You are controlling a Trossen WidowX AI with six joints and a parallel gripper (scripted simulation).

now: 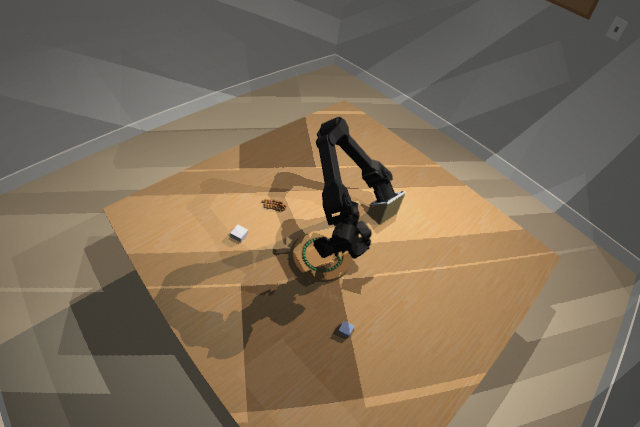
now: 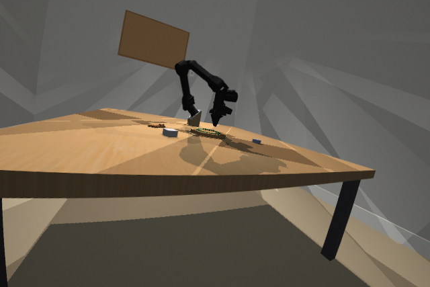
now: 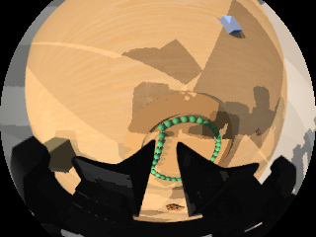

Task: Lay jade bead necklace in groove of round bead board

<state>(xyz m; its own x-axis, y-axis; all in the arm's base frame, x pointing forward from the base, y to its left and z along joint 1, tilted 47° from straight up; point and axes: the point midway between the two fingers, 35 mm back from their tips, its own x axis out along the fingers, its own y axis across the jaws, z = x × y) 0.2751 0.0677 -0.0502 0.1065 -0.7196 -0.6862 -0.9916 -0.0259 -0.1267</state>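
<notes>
My gripper tip is now 4 cm short of the round wooden bead board, 4 cm to the left of it and 3 cm above it. The rest, counted from my gripper tip: blue block (13 cm ahead, 22 cm to the left, 3 cm below); pale grey block (24 cm ahead, 26 cm to the right, 3 cm below).
</notes>
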